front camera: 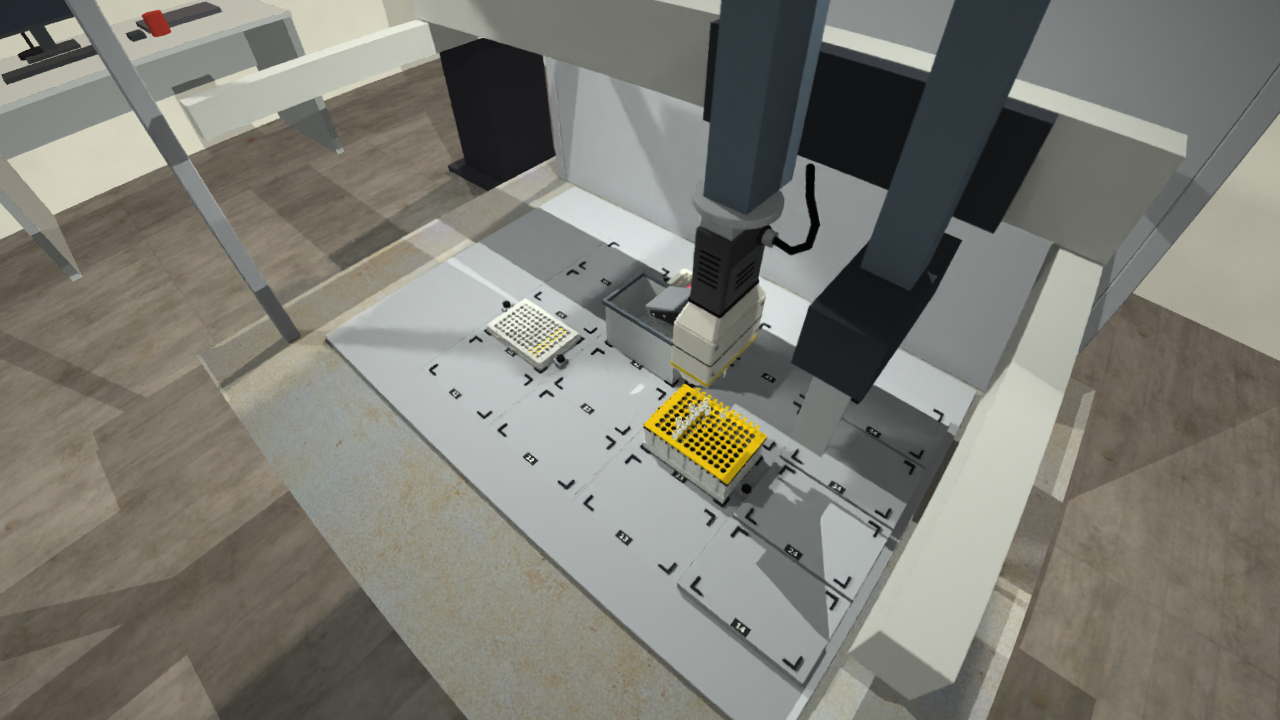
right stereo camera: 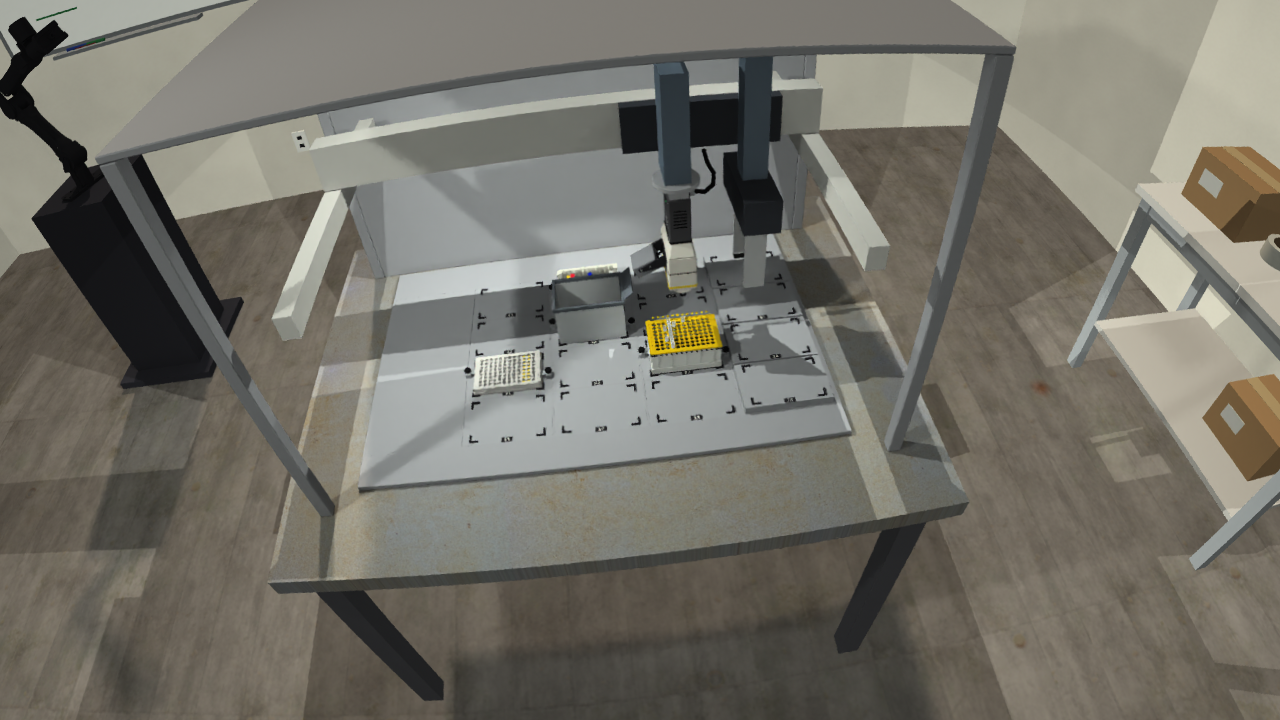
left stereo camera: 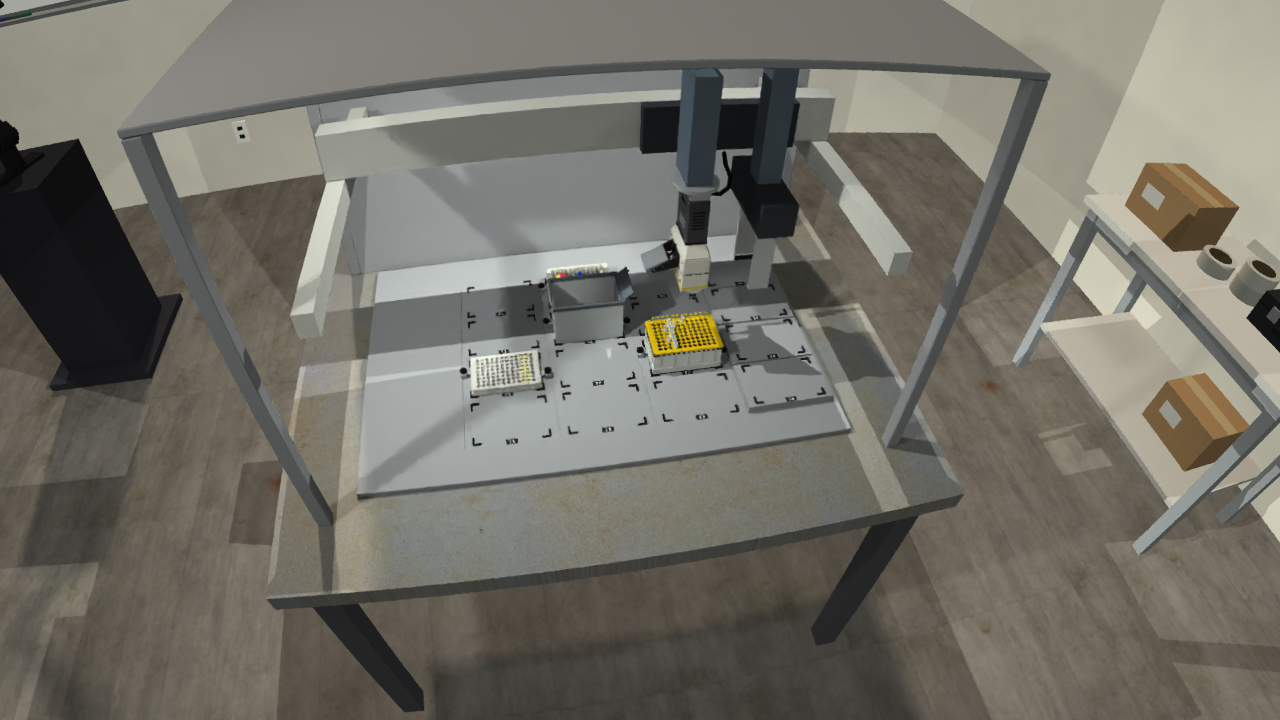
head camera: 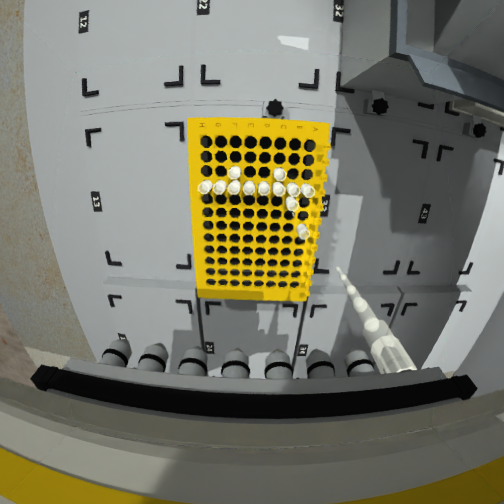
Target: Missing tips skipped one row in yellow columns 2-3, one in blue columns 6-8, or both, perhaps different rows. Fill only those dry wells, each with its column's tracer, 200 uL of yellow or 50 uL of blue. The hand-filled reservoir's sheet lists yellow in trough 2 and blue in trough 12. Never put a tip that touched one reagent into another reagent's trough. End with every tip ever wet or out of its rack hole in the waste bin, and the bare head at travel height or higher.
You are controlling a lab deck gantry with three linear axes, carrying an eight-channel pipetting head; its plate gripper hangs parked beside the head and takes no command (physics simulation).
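Note:
The pipetting head (front camera: 718, 333) (left stereo camera: 693, 261) (right stereo camera: 680, 259) hangs above and behind the yellow tip rack (front camera: 684, 458) (head camera: 195, 240) (left stereo camera: 684, 360) (right stereo camera: 684, 360). One long pale tip (head camera: 372, 325) is on its rightmost nozzle in the head view; the other nozzles are bare. The rack holds a full line of tips across row 4, two in row 3, one at B5 and one at A7. The white well plate (front camera: 532, 333) (left stereo camera: 506, 370) (right stereo camera: 508, 370) shows yellow wells; single wells are too small to read. The reservoir (left stereo camera: 577, 270) (right stereo camera: 586, 271) is partly hidden. The parked plate gripper (left stereo camera: 750, 271) (right stereo camera: 747, 270) is open and empty.
The grey waste bin (front camera: 640, 333) (head camera: 367, 67) (left stereo camera: 588, 322) (right stereo camera: 590, 324) stands between plate and rack, toward the back, in front of the reservoir. A dark tilted panel (left stereo camera: 660, 257) (right stereo camera: 648, 257) stands right of the bin. Black knobs (head camera: 274, 107) (head camera: 380, 106) stand near the rack.

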